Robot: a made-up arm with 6 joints.
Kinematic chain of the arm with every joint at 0, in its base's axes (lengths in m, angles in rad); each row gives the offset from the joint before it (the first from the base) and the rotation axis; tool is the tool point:
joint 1: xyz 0 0 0.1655 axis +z
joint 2: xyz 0 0.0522 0 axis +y
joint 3: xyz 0 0 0.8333 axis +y
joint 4: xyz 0 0 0.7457 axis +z
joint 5: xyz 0 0 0 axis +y
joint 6: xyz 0 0 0.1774 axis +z
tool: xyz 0 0 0
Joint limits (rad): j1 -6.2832..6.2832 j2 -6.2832..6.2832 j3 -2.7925..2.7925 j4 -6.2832..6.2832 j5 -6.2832..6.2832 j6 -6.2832..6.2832
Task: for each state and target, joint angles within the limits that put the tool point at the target. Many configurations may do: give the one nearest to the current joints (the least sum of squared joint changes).
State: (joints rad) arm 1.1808 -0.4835 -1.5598 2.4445 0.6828 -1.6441
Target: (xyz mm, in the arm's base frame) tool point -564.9 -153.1 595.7
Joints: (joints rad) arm 0.5261 0.2358 -2.1394 2.4121 0.9936 -1.6441
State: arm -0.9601 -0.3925 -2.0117 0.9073 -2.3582 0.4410
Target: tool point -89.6 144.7 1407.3
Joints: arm -1.2215 0.3002 -0.9436 0.9433 -2.4920 0.4410
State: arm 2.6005 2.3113 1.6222 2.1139 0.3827 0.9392
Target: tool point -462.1 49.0 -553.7
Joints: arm 2.7491 1.4557 2.1695 2.0449 0.5261 0.9392
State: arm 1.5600 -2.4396 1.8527 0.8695 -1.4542 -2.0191
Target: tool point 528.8 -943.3 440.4
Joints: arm 2.0043 -2.1040 1.7670 0.8932 -1.3853 -2.0191
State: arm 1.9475 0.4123 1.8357 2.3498 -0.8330 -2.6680
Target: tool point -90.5 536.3 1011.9
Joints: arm 1.8380 -0.3802 1.7502 2.3171 -0.9575 -2.6680
